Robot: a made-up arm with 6 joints.
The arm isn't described. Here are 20 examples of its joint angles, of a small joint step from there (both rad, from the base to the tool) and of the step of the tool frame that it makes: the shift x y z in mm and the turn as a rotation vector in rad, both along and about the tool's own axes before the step.
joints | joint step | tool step
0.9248 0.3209 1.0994 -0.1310 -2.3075 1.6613 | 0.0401 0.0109 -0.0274 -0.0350 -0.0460 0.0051 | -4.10 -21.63 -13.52 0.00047 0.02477 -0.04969
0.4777 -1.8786 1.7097 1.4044 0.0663 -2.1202 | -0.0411 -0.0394 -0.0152 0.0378 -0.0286 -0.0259 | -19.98 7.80 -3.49 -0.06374 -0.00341 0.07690
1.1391 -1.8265 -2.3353 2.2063 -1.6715 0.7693 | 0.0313 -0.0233 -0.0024 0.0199 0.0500 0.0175 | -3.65 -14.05 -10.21 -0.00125 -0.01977 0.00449
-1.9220 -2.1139 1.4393 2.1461 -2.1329 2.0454 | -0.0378 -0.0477 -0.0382 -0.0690 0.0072 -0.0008 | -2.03 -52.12 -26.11 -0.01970 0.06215 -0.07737
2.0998 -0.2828 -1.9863 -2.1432 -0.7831 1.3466 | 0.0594 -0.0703 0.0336 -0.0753 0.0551 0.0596 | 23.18 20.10 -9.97 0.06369 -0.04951 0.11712
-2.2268 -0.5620 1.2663 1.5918 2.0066 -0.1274 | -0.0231 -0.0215 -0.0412 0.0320 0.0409 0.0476 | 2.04 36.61 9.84 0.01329 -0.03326 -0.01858
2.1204 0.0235 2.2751 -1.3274 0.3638 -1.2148 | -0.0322 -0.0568 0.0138 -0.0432 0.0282 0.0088 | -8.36 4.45 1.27 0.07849 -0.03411 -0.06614
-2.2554 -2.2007 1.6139 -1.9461 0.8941 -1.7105 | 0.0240 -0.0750 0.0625 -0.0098 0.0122 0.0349 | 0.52 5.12 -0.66 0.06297 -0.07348 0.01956
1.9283 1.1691 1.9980 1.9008 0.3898 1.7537 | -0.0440 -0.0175 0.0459 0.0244 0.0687 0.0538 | 19.35 3.31 20.86 -0.01119 0.00227 0.08595
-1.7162 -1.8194 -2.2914 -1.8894 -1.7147 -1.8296 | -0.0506 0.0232 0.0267 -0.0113 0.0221 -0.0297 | 3.57 7.41 1.61 0.00394 0.01593 0.02843
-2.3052 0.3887 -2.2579 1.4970 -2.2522 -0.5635 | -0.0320 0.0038 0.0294 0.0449 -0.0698 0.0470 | 4.55 -10.76 -30.20 0.08457 0.07920 0.01650
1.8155 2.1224 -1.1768 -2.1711 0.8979 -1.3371 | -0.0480 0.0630 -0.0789 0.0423 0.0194 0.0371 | -3.92 -21.19 -23.11 0.09876 -0.04529 -0.03422
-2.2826 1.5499 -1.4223 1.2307 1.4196 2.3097 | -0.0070 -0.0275 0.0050 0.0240 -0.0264 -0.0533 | -0.64 4.09 11.23 -0.03250 -0.00025 -0.05016
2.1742 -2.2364 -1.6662 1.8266 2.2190 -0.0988 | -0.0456 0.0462 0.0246 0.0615 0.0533 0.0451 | -12.63 -30.18 -4.27 0.07478 -0.08871 0.11506
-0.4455 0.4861 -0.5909 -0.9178 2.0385 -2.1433 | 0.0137 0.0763 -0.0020 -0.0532 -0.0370 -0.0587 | -9.35 -17.09 12.57 -0.07368 0.05604 -0.00944
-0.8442 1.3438 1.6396 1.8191 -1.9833 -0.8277 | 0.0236 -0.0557 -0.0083 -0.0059 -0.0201 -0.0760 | 13.74 24.57 -11.12 -0.03733 0.01802 0.06193
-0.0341 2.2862 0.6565 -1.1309 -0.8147 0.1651 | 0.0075 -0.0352 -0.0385 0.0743 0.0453 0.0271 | 7.53 -23.06 8.75 -0.01896 -0.03403 0.00810
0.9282 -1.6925 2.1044 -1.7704 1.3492 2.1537 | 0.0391 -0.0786 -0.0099 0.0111 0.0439 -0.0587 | 0.05 14.34 10.56 0.02750 0.02789 0.02180
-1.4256 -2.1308 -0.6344 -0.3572 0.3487 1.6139 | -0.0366 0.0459 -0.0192 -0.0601 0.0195 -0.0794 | 2.31 3.68 -12.66 -0.02146 -0.01780 0.07509
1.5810 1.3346 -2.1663 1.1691 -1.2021 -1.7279 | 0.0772 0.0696 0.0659 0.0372 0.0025 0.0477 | -5.35 -53.46 -79.08 -0.01447 0.11576 -0.08863
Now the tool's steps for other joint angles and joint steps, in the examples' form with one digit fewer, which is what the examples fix.
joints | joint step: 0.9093 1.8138 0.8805 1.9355 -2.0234 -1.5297 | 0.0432 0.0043 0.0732 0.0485 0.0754 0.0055
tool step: 10.4 22.5 -78.2 0.0566 0.0974 -0.0380
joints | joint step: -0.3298 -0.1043 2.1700 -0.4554 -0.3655 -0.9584 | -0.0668 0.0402 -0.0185 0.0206 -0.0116 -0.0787
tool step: 8.0 39.9 -9.0 -0.0187 0.0084 0.0566
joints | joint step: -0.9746 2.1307 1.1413 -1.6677 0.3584 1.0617 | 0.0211 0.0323 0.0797 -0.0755 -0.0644 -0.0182
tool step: -4.0 3.7 -23.0 -0.0174 -0.0014 -0.0387
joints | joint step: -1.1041 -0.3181 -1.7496 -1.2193 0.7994 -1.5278 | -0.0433 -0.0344 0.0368 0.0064 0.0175 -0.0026
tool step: 1.7 -6.4 7.3 -0.0266 0.0199 0.0023
